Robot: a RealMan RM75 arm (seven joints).
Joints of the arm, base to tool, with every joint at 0 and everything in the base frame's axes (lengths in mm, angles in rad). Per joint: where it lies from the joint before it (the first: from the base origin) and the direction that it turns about. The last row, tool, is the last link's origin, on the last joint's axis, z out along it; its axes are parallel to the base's.
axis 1: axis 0 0 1 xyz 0 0 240.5
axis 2: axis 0 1 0 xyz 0 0 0
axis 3: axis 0 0 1 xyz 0 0 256
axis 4: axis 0 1 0 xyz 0 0 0
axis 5: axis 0 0 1 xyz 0 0 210
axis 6: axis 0 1 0 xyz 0 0 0
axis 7: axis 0 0 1 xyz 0 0 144
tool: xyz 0 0 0
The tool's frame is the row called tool.
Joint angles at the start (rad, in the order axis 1, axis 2, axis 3, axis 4, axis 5, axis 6, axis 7):
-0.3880 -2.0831 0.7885 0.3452 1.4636 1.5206 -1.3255
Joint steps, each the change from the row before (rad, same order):
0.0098 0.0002 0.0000 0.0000 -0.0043 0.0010 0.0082
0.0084 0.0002 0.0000 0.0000 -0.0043 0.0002 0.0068
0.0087 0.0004 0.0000 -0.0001 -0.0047 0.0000 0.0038
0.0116 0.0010 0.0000 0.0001 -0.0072 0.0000 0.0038
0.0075 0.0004 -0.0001 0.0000 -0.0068 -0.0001 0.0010
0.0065 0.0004 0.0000 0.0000 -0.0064 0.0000 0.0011
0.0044 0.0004 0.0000 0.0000 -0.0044 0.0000 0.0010
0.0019 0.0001 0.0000 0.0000 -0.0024 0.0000 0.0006
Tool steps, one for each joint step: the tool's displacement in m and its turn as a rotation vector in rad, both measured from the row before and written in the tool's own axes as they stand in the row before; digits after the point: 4 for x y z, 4 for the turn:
-0.0015 -0.0003 -0.0034 0.0084 0.0045 0.0028
-0.0012 -0.0004 -0.0030 0.0081 0.0043 0.0022
-0.0012 -0.0005 -0.0031 0.0088 0.0045 -0.0009
-0.0013 -0.0008 -0.0043 0.0122 0.0066 -0.0018
-0.0006 -0.0005 -0.0027 0.0085 0.0065 -0.0030
-0.0004 -0.0005 -0.0024 0.0074 0.0060 -0.0023
-0.0002 -0.0004 -0.0017 0.0051 0.0041 -0.0012
0.0000 -0.0002 -0.0007 0.0023 0.0023 -0.0004

